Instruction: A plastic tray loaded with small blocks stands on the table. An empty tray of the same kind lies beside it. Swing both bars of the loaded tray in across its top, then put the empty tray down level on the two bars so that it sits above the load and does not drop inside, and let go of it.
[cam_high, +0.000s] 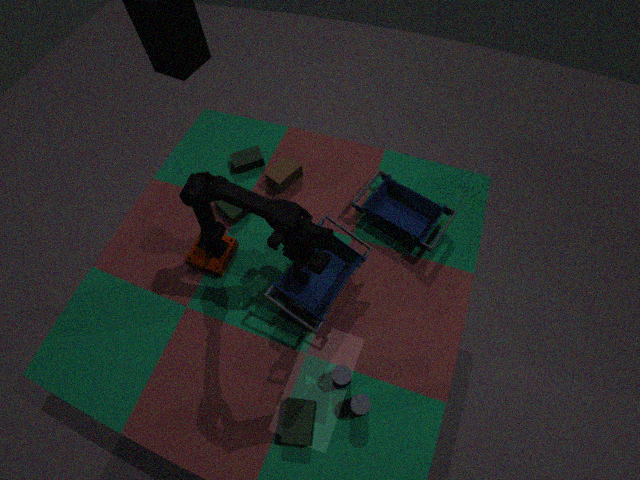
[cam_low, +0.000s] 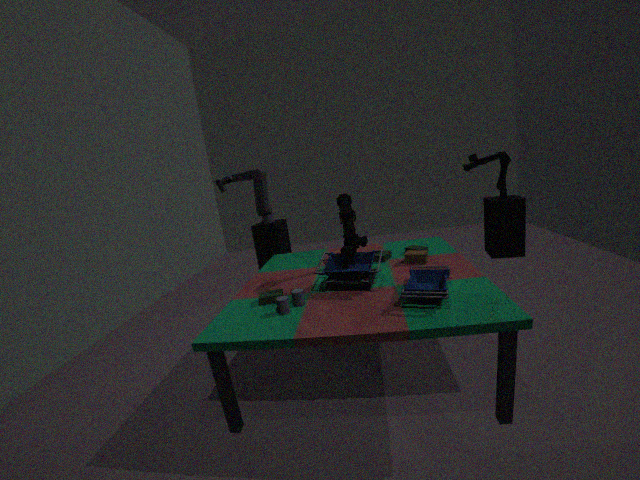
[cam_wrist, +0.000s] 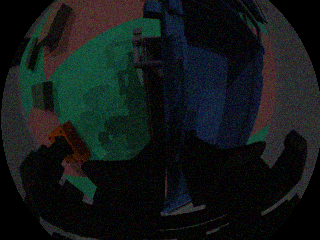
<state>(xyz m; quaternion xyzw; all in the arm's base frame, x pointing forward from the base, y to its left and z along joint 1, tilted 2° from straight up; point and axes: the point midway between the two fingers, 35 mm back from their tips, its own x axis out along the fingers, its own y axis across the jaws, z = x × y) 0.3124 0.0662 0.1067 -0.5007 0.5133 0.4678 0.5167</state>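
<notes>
Now: the blue tray 70 mm ahead of my gripper tip and 10 mm above it.
</notes>
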